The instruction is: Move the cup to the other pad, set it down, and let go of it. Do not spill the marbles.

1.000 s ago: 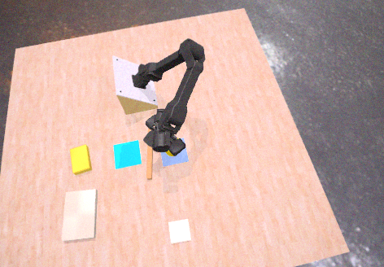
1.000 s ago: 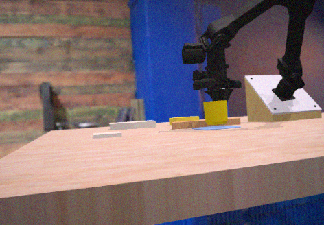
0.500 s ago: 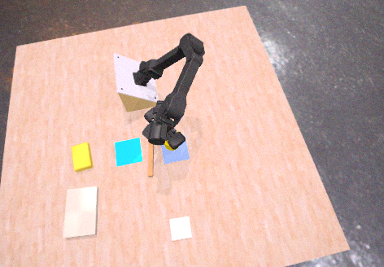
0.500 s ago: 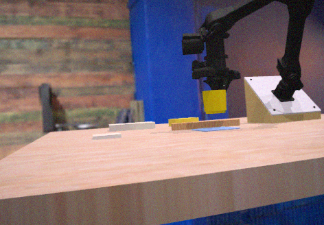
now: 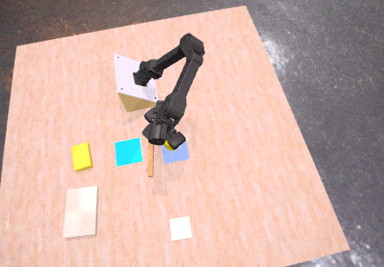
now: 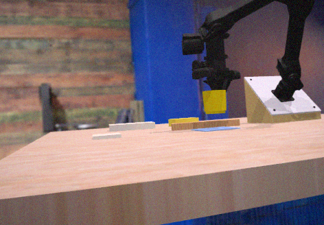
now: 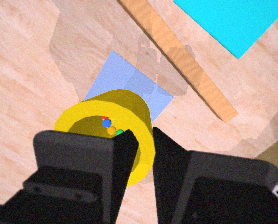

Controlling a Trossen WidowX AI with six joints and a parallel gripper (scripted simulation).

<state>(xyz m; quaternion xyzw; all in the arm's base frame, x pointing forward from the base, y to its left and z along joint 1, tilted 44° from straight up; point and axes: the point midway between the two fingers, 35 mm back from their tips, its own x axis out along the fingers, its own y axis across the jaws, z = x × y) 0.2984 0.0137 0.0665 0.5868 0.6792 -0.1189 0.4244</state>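
The cyan pad lies 180 mm to the right of my gripper tip, 90 mm below it and 10 mm behind it. Also, from my gripper tip: yellow cup (20 mm ahead, 10 mm to the left); then wooden bar (80 mm to the right, 80 mm below, 10 mm ahead); then light blue pad (90 mm below, 30 mm ahead, 20 mm to the left).
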